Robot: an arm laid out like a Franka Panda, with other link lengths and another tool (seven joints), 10 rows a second.
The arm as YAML. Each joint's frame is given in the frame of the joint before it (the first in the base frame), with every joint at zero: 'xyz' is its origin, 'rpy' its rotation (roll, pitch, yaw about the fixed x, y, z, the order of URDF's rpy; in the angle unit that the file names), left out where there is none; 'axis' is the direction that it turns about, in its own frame. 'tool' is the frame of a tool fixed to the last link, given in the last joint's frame.
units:
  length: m
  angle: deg
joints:
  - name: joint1
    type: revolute
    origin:
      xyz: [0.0, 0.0, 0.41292]
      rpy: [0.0, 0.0, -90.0]
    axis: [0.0, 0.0, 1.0]
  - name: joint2
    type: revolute
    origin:
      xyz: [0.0, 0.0, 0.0]
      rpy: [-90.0, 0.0, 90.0]
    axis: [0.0, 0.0, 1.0]
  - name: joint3
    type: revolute
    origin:
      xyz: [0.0, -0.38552, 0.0]
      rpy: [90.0, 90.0, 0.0]
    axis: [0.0, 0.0, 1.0]
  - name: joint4
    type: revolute
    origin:
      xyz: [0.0, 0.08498, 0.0]
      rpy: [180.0, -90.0, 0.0]
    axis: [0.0, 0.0, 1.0]
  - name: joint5
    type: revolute
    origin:
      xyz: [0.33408, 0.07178, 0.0]
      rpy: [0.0, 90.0, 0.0]
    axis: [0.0, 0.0, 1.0]
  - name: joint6
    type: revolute
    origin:
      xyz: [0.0, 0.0, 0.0]
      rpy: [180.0, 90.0, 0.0]
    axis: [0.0, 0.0, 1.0]
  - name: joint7
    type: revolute
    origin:
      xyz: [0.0, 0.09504, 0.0]
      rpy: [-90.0, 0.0, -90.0]
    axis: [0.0, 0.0, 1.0]
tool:
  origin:
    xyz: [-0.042, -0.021, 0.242]
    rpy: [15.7, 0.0, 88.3]
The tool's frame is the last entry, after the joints.
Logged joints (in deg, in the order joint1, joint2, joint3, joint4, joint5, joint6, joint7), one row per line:
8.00 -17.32 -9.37 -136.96 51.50 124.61 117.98
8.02 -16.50 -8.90 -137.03 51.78 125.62 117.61
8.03 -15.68 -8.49 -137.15 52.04 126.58 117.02
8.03 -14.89 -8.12 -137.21 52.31 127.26 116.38
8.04 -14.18 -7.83 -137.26 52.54 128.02 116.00
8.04 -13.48 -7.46 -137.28 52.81 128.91 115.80
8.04 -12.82 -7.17 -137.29 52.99 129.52 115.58
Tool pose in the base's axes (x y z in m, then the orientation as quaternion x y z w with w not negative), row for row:
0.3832 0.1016 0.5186 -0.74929 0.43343 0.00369 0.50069
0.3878 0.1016 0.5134 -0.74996 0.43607 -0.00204 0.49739
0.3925 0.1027 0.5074 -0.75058 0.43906 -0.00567 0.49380
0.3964 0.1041 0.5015 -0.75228 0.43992 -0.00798 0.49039
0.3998 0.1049 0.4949 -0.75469 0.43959 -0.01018 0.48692
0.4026 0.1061 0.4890 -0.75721 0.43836 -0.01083 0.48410
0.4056 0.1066 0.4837 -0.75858 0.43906 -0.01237 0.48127
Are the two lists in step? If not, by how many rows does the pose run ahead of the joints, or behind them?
The pose runs 2 rows behind the joints: the pose in row i belongs to the joints in row i - 2.
